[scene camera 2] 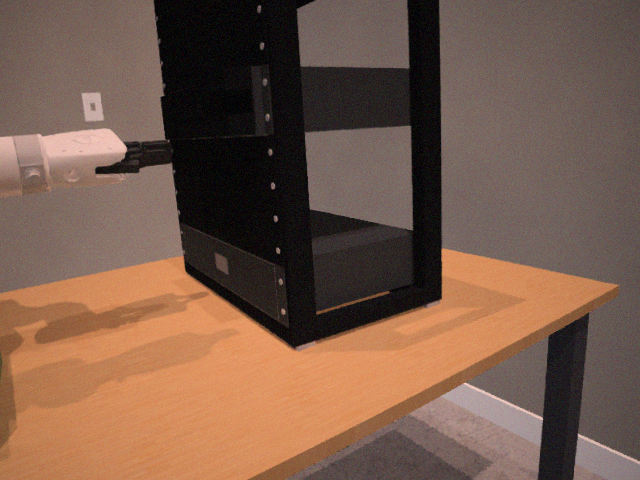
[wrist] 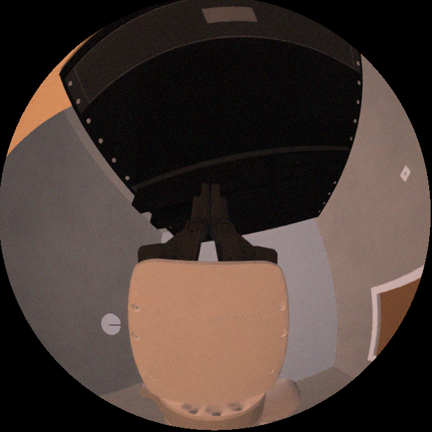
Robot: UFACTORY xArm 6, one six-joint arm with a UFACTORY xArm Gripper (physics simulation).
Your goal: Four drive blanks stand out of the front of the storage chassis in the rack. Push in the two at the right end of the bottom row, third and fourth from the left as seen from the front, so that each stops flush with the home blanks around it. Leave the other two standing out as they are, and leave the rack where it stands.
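Places are measured from the arm's base along level axes (x ahead, y down, z left), in centimetres.
Pixels of known places: gripper, fingertip midpoint: (scene camera 2: 169, 151).
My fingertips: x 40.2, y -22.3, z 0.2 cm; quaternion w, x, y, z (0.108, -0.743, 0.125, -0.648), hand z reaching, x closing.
Behind a point stands the place of what it marks.
The rack (scene camera 2: 298, 206) {z -18.8, x 48.2, y -14.2 cm} (wrist: 345, 105) stands upright on the table. The storage chassis (scene camera 2: 262, 100) {z -15.4, x 46.3, y -28.3 cm} (wrist: 280, 150) is a dark unit in its middle; its lower front edge shows as a faint curved strip in the wrist view. My gripper (scene camera 2: 171, 151) {z 0.2, x 40.2, y -22.3 cm} (wrist: 209, 193) is shut and empty. Its black fingertips point at the dark front, close to the chassis's lower edge; whether they touch it cannot be told. The four drive blanks cannot be made out against the black front, so their depth cannot be told. Small dark steps show at the left outline in the wrist view.
A lower unit with a pale label (scene camera 2: 221, 262) {z 6.4, x 50.7, y -1.8 cm} (wrist: 229, 14) fills the rack's bottom. The wooden table (scene camera 2: 361, 382) {z -31.0, x 45.9, y 6.3 cm} (wrist: 37, 117) carries the rack, with arm shadows before it. A green object shows at the left edge of the scene view. Walls lie behind.
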